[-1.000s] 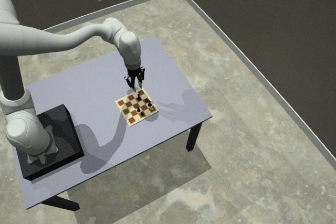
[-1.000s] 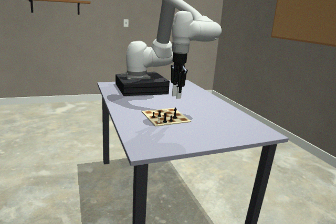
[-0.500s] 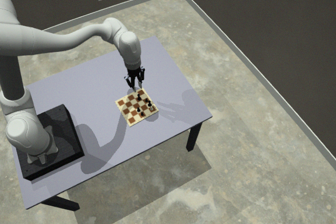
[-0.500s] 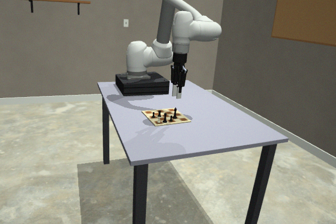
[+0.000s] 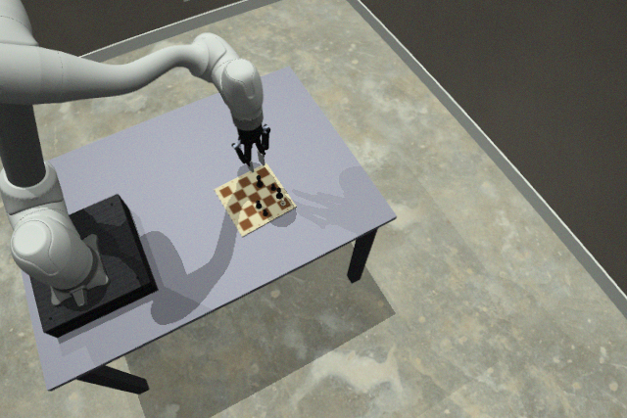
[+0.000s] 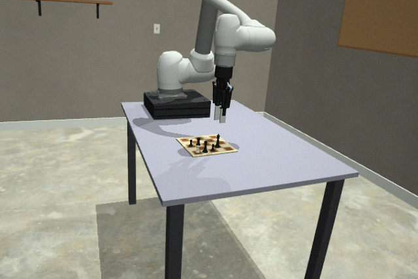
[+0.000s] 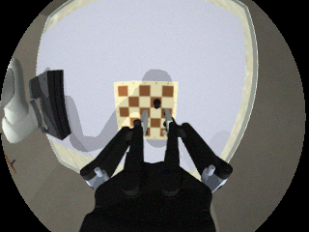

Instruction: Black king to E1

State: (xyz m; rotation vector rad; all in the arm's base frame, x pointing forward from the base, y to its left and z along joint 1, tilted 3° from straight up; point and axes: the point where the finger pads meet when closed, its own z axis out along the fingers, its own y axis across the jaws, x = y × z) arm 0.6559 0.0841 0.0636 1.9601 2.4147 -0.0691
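Right now my hand is 12 cm above the black king. Round my hand: chessboard: 4 cm behind, 4 cm to the right, 16 cm below; then white piece: 4 cm ahead, 11 cm to the right, 14 cm below.
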